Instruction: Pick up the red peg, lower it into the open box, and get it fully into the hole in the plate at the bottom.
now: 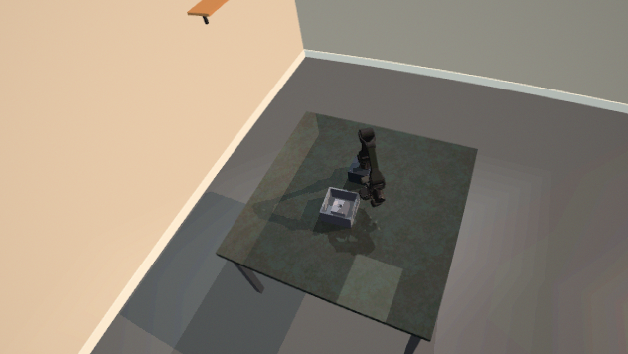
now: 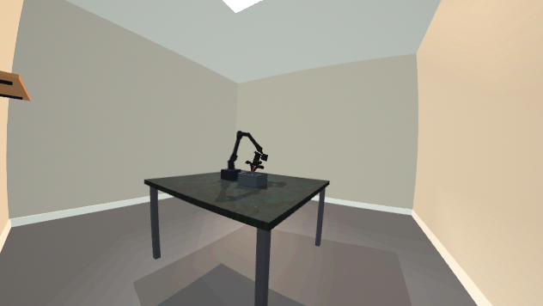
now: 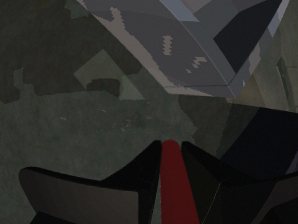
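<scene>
Now: gripper tip 10 cm short of the light plate, 13 cm to the left of it and 3 cm above it. The rest, counted from my gripper tip: red peg: 1 cm to the left, 3 cm above; grey box: 10 cm ahead, 13 cm to the right, 5 cm below.
</scene>
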